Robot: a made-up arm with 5 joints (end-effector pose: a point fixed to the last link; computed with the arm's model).
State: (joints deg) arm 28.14 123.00 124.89 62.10 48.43
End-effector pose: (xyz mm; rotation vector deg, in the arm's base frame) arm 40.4 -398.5 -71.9 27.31 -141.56 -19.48
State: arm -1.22 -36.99 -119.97 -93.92 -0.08
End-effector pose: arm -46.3 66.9 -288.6 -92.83 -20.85 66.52
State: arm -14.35 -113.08 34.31 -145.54 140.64
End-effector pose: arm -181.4 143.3 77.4 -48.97 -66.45 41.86
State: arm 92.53 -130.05 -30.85 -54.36 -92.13
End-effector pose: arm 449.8 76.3 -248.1 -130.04 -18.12 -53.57
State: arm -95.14 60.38 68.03 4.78 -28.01
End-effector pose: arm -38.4 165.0 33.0 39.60 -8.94 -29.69
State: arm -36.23 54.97 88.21 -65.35 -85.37
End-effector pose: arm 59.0 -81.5 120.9 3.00 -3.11 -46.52
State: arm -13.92 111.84 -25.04 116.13 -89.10
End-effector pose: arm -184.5 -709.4 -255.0 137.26 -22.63 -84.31
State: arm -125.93 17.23 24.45 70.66 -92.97
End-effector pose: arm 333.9 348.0 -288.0 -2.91 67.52 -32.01
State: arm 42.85 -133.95 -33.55 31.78 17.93
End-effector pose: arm 143.9 -120.7 -209.2 11.31 35.59 -102.15
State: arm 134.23 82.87 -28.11 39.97 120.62
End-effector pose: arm 80.2 457.3 -288.9 -51.21 103.73 121.70
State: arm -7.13 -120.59 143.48 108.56 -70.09
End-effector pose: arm 201.7 223.1 134.5 -6.72 -49.31 -9.21
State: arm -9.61 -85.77 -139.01 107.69 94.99
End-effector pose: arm 112.2 180.7 139.6 68.59 13.60 145.18
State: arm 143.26 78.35 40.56 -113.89 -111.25
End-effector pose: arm 16.2 100.3 242.2 40.20 -29.53 93.52
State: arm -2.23 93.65 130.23 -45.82 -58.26
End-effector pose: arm 110.6 -78.5 68.4 43.94 50.12 32.27
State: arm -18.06 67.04 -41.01 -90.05 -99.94
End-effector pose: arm -181.4 167.4 -105.7 -51.85 -123.62 -32.32
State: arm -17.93 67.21 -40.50 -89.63 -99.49
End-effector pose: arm -182.1 165.9 -105.8 -51.58 -123.10 -31.56
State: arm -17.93 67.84 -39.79 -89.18 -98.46
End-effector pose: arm -187.0 162.9 -105.8 -50.60 -122.53 -30.03
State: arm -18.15 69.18 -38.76 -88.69 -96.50
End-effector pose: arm -198.2 157.0 -105.4 -48.49 -121.87 -27.27
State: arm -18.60 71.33 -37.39 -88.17 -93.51
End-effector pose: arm -216.3 147.3 -104.3 -45.07 -121.07 -23.15
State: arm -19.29 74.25 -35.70 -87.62 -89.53
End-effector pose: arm -240.3 132.9 -102.0 -40.38 -120.06 -17.77
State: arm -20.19 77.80 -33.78 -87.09 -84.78
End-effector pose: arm -268.1 113.1 -97.9 -34.64 -118.80 -11.45
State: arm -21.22 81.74 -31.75 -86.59 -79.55
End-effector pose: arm -296.6 88.2 -91.8 -28.21 -117.26 -4.59
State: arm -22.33 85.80 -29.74 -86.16 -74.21
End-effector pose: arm -322.6 60.0 -84.1 -21.55 -115.51 2.32
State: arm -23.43 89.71 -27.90 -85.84 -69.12
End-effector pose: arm -344.3 30.6 -75.6 -15.12 -113.67 8.80
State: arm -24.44 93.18 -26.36 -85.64 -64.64
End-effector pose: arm -360.3 3.1 -67.4 -9.40 -111.93 14.41
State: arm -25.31 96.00 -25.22 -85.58 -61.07
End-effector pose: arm -371.2 -19.8 -60.4 -4.79 -110.51 18.82
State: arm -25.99 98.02 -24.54 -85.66 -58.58
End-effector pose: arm -378.0 -36.1 -55.6 -1.53 -109.60 21.83
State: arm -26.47 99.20 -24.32 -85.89 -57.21
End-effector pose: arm -382.0 -45.3 -53.1 0.34 -109.30 23.41
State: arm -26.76 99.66 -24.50 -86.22 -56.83
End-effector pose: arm -384.3 -48.2 -52.9 0.99 -109.54 23.78
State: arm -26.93 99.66 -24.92 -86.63 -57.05
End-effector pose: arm -385.6 -47.2 -53.9 0.89 -110.14 23.39
